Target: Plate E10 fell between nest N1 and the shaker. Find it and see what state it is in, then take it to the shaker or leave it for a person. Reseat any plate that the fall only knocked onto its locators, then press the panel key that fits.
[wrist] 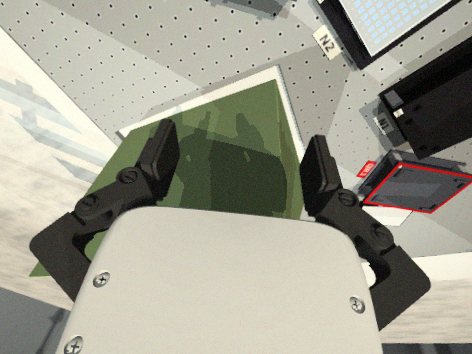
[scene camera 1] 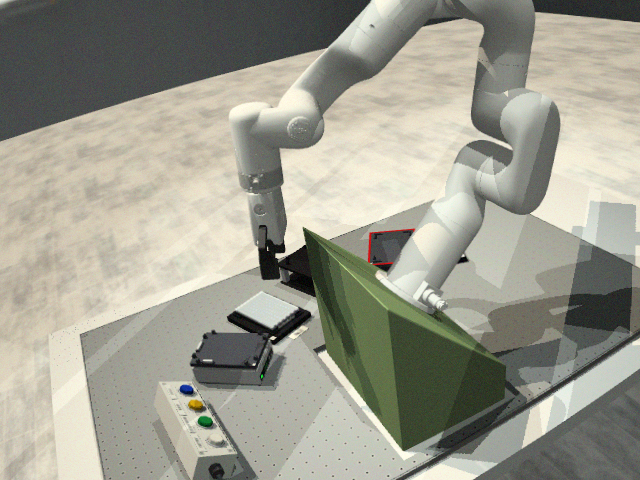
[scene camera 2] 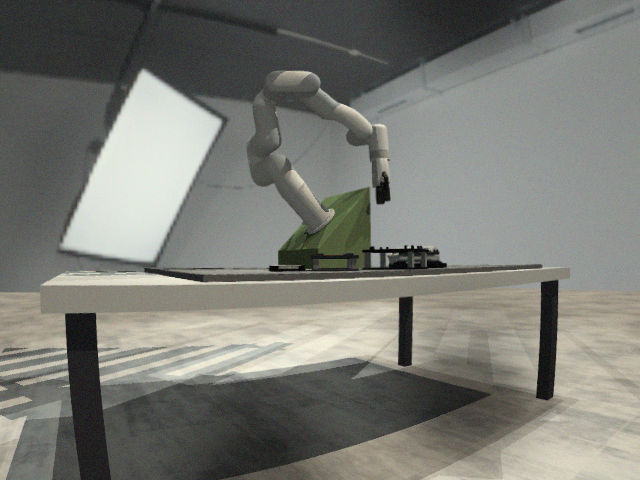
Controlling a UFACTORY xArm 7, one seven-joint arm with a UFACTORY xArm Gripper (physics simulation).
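Pixels of known places: gripper, fingertip midpoint: [wrist: 241,143] [scene camera 1: 274,265] [scene camera 2: 383,202]; arm's base, origin of the base link: [scene camera 1: 404,294] [scene camera 2: 321,222].
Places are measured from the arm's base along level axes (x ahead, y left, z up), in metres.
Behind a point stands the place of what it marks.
Note:
My gripper [scene camera 1: 268,273] @(x 0.154, y 0.170, z 0.070 m) [scene camera 2: 383,200] @(x 0.154, y 0.170, z 0.070 m) [wrist: 241,143] @(x 0.154, y 0.170, z 0.070 m) is open and empty, high above the table beside the green pedestal. A pale well plate [scene camera 1: 266,308] @(x 0.333, y 0.147, z -0.139 m) [wrist: 390,17] @(x 0.310, y 0.125, z -0.139 m) lies in black nest N2 [scene camera 1: 244,322] @(x 0.343, y 0.204, z -0.156 m) [wrist: 346,30] @(x 0.265, y 0.128, z -0.156 m); no name on it can be read. A raised black deck [scene camera 1: 295,260] @(x 0.428, y 0.013, z -0.112 m) [scene camera 2: 398,250] @(x 0.442, y -0.071, z -0.117 m) [wrist: 442,105] @(x 0.355, y -0.005, z -0.112 m) stands by the N1 label [wrist: 384,123] @(x 0.298, y -0.050, z -0.168 m); the pedestal hides part of it in scene camera 1. The shaker [scene camera 1: 232,351] @(x 0.214, y 0.279, z -0.115 m) has a dark top with corner locators, no plate on it, and a green light. No plate can be identified as E10.
The key panel [scene camera 1: 178,428] @(x 0.061, y 0.445, z -0.097 m) has blue, yellow, green and white keys. The green pedestal [scene camera 1: 361,330] @(x -0.049, y 0.125, z 0.015 m) [scene camera 2: 354,222] @(x 0.148, y 0.029, z -0.011 m) [wrist: 240,115] @(x 0.103, y 0.107, z -0.098 m) carries the arm and rises close to the gripper. A red-outlined dark tray [scene camera 1: 385,248] @(x 0.337, y -0.195, z -0.130 m) [wrist: 417,187] @(x 0.334, y -0.203, z -0.130 m) is beyond it, partly behind the arm in scene camera 1.

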